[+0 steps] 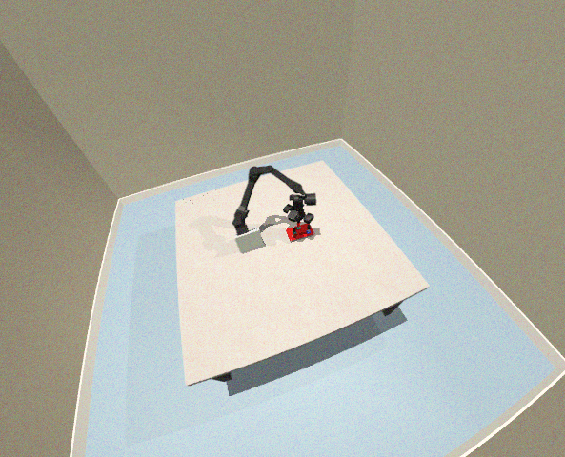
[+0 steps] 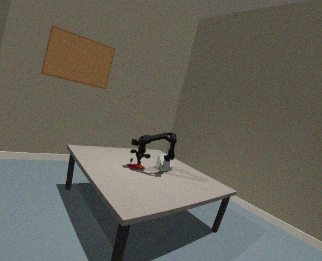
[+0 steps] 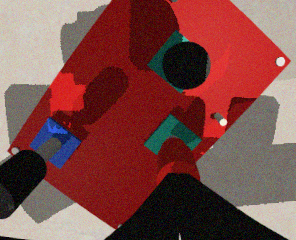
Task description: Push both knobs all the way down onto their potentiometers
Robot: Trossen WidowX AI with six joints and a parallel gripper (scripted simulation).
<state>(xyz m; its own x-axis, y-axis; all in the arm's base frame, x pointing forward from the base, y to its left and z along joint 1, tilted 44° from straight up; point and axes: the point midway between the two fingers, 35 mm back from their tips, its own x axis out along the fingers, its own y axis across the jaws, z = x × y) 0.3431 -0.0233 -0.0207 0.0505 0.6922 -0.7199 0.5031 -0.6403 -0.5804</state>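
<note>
Now: the red knob 20 mm below my gripper tip. Also, from my gripper tip: teal potentiometer: 40 mm behind, 20 mm to the right, 30 mm below.
</note>
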